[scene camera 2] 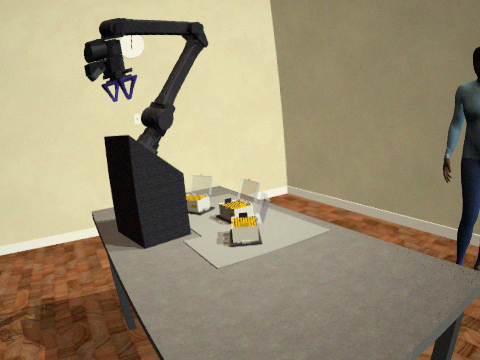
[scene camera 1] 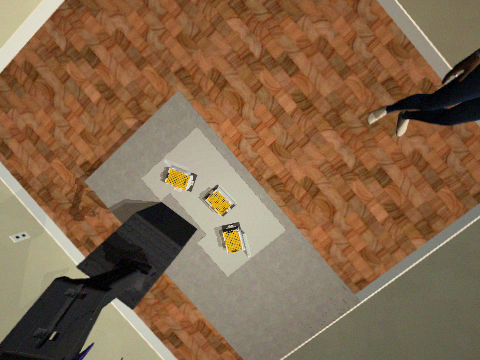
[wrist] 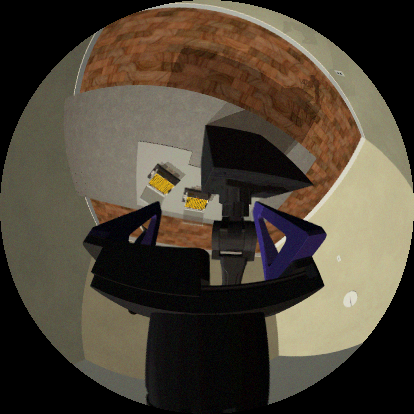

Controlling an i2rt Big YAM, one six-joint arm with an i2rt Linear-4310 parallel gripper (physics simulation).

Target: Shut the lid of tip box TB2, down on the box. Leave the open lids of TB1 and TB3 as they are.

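Places are measured from the arm's base along level axes (x left, y back, z up), in metres.
Where they show: gripper, fingertip midpoint: (scene camera 2: 122, 100) (scene camera 1: 107, 351) (wrist: 206, 206); arm's base, origin of the base link: (scene camera 2: 143, 151) (scene camera 1: 140, 268) (wrist: 235, 185).
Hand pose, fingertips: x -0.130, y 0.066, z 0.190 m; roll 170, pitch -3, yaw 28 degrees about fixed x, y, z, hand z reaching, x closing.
Observation:
Each offset is from my fingertips to the centre of the thing. "spot": to the spot under its first point. Level surfaces: height alone.
Three white tip boxes with yellow tips stand on the pale mat, each with its clear lid open. The box nearest the scene camera 2 (scene camera 1: 232, 241) (scene camera 2: 245, 234) (wrist: 161, 183) has its raised lid @[dz -0.411, dx -0.074, dy -0.426 m] (scene camera 1: 246, 242) (scene camera 2: 263, 207) at one side. The middle box @[dz -0.451, dx +0.168, dy -0.413 m] (scene camera 1: 219, 201) (scene camera 2: 235, 212) (wrist: 196, 202) has its lid @[spot: dz -0.408, dx +0.185, dy -0.485 m] (scene camera 2: 249, 189) upright. The far box @[dz -0.482, dx +0.388, dy -0.281 m] (scene camera 1: 178, 178) (scene camera 2: 199, 203) has its lid (scene camera 2: 202, 184) upright; the arm hides it in the wrist view. No labels are readable, so I cannot tell which is TB2. My gripper (scene camera 2: 122, 99) (wrist: 206, 206) is open and empty, high above and away from the boxes.
The pale mat @[dz -0.515 m] (scene camera 1: 270, 227) (scene camera 2: 210, 255) lies on the grey table @[dz -0.518 m] (scene camera 1: 300, 280) (scene camera 2: 310, 295). The black pedestal (scene camera 1: 165, 225) (scene camera 2: 145, 200) (wrist: 245, 155) stands beside the mat, near the boxes. A person (scene camera 1: 440, 105) (scene camera 2: 470, 135) stands on the floor beyond the table.

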